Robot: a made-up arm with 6 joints.
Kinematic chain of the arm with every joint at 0, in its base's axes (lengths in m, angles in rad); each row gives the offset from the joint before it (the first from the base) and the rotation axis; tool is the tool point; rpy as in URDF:
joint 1: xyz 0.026 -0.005 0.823 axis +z
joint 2: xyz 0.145 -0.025 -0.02 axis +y
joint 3: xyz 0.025 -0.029 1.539 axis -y
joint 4: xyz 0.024 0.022 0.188 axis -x
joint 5: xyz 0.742 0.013 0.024 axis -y
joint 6: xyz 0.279 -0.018 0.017 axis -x
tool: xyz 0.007 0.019 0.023 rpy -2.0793 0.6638 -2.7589
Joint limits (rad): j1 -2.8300..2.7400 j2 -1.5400..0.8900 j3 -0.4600..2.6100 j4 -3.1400..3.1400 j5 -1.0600..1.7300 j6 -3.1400..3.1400
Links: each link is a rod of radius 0.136 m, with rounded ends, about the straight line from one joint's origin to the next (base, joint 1, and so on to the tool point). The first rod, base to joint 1, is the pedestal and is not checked.
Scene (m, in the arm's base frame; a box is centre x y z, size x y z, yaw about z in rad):
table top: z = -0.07
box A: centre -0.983 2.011 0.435 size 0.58 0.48 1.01 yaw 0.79
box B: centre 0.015 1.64 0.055 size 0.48 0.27 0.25 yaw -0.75
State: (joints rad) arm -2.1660 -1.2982 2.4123 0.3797 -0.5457 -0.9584
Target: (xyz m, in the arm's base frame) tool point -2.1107 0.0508 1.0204
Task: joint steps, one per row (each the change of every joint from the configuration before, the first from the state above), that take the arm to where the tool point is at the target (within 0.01 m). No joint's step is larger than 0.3 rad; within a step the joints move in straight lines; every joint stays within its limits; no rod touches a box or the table.
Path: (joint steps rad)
1: 0.2554 0.0422 -0.0797 0.0122 -0.0112 -0.0026
2: 0.2555 0.0423 -0.0797 0.0121 -0.0111 -0.0027
3: 0.2554 0.0422 -0.0797 0.0122 -0.0112 -0.0026
4: 0.2555 0.0422 -0.0796 0.0122 -0.0112 -0.0027
5: 0.2679 0.0019 0.0806 0.0122 -0.0227 -0.0045
6: 0.2678 0.0018 0.0806 0.0123 -0.0227 -0.0044
7: 0.2679 0.0018 0.0806 0.0123 -0.0227 -0.0045
8: 0.2679 0.0018 0.0806 0.0122 -0.0227 -0.0045

